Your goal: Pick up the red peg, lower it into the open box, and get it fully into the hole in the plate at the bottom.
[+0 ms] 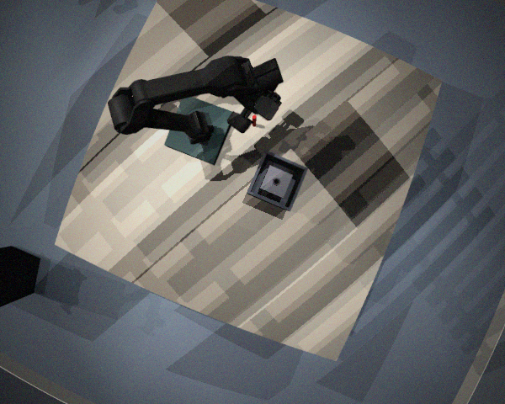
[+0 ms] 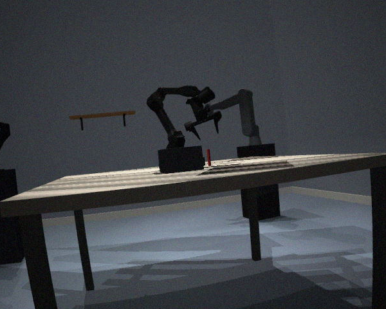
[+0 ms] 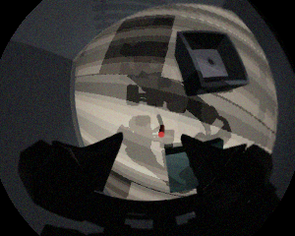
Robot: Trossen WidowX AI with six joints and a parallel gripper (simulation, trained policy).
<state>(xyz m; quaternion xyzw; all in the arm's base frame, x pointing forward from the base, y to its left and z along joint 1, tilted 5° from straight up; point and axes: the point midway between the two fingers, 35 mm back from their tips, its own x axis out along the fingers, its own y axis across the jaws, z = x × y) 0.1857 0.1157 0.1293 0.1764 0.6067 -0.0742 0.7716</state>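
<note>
The red peg is 100 mm below my gripper tip and 20 mm behind it. Also, from my gripper tip: dark box (200 mm to the right, 120 mm ahead, 110 mm below); then grey plate (200 mm to the right, 120 mm ahead, 90 mm below).
</note>
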